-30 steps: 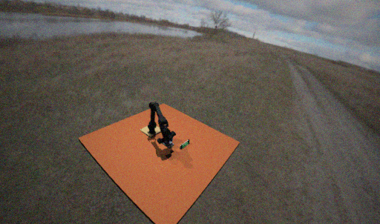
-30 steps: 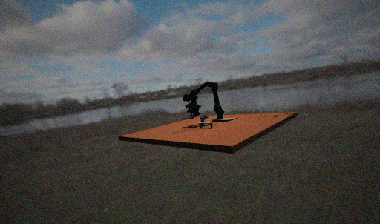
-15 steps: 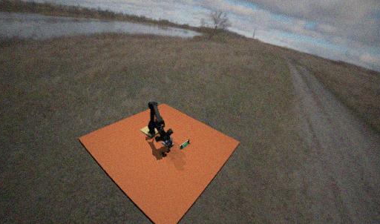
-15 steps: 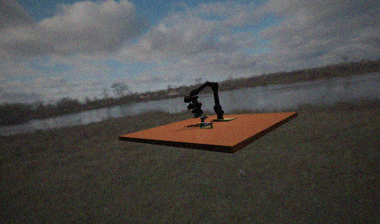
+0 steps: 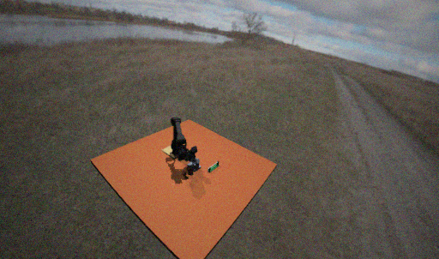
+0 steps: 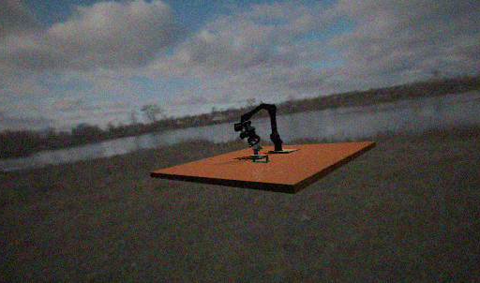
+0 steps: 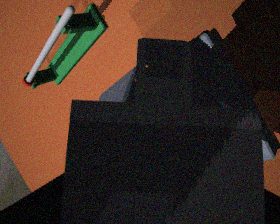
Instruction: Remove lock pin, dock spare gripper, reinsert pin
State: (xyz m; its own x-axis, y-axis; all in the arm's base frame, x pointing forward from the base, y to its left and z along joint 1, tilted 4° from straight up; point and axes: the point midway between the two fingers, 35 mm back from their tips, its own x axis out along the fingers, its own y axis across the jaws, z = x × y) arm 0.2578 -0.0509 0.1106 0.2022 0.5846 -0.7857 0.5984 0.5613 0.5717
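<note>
The mount is 10 mm ahead of my gripper tip, 30 mm to the left of it and 70 mm below it. The rest, counted from my gripper tip: spare gripper 10 mm to the right, 10 mm above; green cradle 140 mm ahead, 150 mm to the left, 100 mm below.
</note>
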